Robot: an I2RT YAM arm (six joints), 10 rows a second.
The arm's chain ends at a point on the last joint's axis. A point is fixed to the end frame.
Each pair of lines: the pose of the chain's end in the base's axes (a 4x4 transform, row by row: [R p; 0 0 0 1], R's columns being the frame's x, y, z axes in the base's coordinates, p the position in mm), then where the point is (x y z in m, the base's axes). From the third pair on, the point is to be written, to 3 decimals.
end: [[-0.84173, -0.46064, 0.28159, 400.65], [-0.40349, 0.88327, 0.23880, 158.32], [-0.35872, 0.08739, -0.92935, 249.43], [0, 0, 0, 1]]
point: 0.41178 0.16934 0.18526
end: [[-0.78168, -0.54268, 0.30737, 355.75], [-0.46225, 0.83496, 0.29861, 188.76], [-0.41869, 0.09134, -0.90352, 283.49], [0, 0, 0, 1]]
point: 0.36920 0.20320 0.22046
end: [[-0.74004, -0.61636, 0.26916, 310.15], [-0.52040, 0.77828, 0.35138, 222.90], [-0.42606, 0.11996, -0.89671, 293.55], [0, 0, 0, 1]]
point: 0.322 0.240 0.231
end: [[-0.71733, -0.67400, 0.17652, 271.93], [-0.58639, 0.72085, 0.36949, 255.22], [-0.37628, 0.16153, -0.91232, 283.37], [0, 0, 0, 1]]
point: 0.278 0.273 0.220
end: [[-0.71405, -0.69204, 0.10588, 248.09], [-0.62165, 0.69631, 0.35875, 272.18], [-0.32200, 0.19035, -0.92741, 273.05], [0, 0, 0, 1]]
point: 0.249 0.289 0.209
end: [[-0.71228, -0.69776, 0.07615, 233.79], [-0.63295, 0.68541, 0.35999, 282.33], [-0.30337, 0.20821, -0.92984, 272.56], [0, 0, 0, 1]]
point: 0.233 0.299 0.209
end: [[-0.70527, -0.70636, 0.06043, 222.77], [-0.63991, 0.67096, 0.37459, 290.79], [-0.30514, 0.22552, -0.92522, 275.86], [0, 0, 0, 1]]
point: 0.221 0.309 0.212
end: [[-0.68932, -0.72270, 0.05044, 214.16], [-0.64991, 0.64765, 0.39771, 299.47], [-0.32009, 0.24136, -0.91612, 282.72], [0, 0, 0, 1]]
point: 0.212 0.319 0.220
